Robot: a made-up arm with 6 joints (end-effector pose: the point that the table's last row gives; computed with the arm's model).
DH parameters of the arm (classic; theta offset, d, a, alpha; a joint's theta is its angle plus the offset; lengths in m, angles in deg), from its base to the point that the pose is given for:
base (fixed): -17.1 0 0.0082 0
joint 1: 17.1 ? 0.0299 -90
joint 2: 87.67 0 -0.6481 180
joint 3: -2.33 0.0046 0.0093 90
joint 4: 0 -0.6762 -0.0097 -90
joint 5: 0 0.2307 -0.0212 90
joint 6: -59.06 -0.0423 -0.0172 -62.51
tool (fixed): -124.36 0.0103 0 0
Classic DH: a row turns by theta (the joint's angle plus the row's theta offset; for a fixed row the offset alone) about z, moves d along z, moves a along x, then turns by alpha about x.
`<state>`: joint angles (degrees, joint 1 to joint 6).
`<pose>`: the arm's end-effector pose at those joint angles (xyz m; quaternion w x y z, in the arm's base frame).
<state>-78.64 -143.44 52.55 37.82 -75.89 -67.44</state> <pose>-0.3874 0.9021 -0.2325 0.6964 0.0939 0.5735 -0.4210</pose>
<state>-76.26 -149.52 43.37 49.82 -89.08 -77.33</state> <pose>-0.3798 0.8333 -0.2666 0.7773 0.0489 0.5757 -0.2490</pose>
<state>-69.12 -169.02 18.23 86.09 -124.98 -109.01</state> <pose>-0.2784 0.6291 -0.3304 0.9335 -0.1607 0.2612 0.1858</pose>
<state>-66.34 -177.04 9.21 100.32 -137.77 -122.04</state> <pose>-0.2183 0.5552 -0.3239 0.9265 -0.2392 0.0425 0.2873</pose>
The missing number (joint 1, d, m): 0.6055
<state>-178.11 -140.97 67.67 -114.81 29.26 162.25</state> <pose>1.0838 -0.0050 -0.0521 0.1597 0.3602 -0.3950 -0.8299</pose>
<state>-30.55 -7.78 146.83 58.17 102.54 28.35</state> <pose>-0.6938 0.2939 1.3166 0.5478 0.5527 -0.5358 -0.3277</pose>
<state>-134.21 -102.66 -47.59 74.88 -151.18 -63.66</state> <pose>0.2348 0.3441 1.0926 0.3963 0.6930 -0.2617 0.5424</pose>
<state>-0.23 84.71 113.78 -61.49 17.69 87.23</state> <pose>1.3800 -0.1752 0.8711 0.0893 -0.0867 -0.9363 0.3285</pose>
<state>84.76 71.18 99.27 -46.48 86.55 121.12</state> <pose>0.3142 1.2382 1.0225 0.0137 -0.0601 -0.9725 0.2248</pose>
